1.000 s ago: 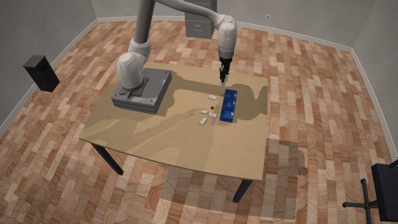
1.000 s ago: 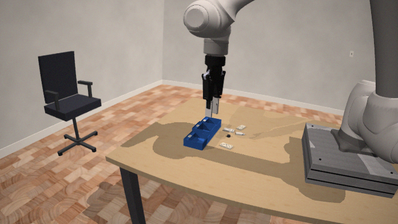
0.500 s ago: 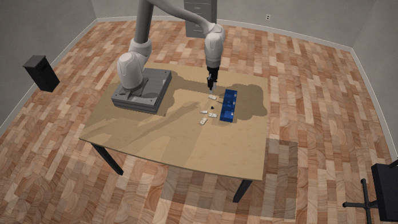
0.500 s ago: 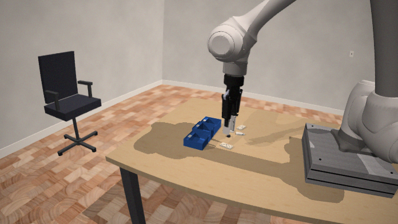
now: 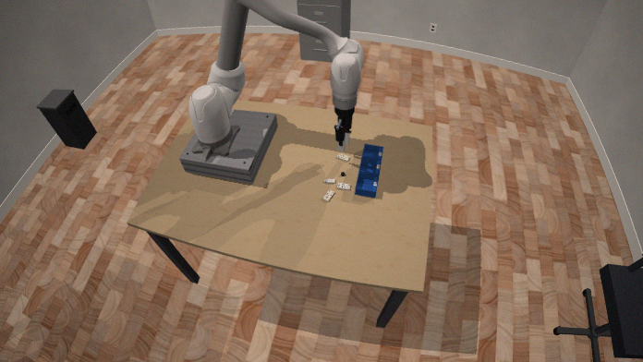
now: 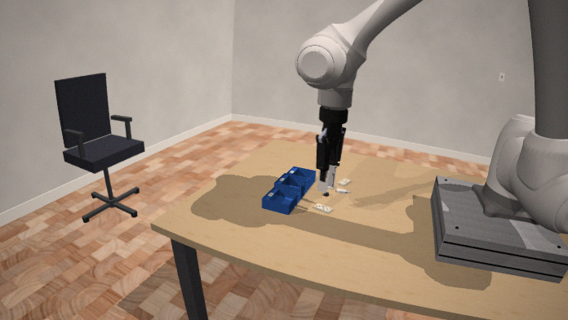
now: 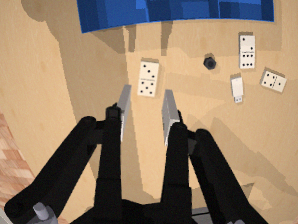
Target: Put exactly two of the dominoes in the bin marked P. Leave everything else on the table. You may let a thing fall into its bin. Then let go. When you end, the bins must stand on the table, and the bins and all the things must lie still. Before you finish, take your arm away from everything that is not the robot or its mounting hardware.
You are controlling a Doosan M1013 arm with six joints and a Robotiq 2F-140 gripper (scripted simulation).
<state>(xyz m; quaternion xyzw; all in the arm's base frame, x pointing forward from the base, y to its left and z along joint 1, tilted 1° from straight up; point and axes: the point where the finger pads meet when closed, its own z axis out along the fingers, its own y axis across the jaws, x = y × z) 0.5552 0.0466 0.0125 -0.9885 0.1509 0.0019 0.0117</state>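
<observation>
Right now my hand is 10 cm above the domino. Also, from my hand: white usb stick 14 cm to the right, 10 cm below, 4 cm behind; then small black nut 10 cm below, 9 cm to the right, 1 cm ahead; then blue bin block 12 cm ahead, 8 cm below, 6 cm to the right.
</observation>
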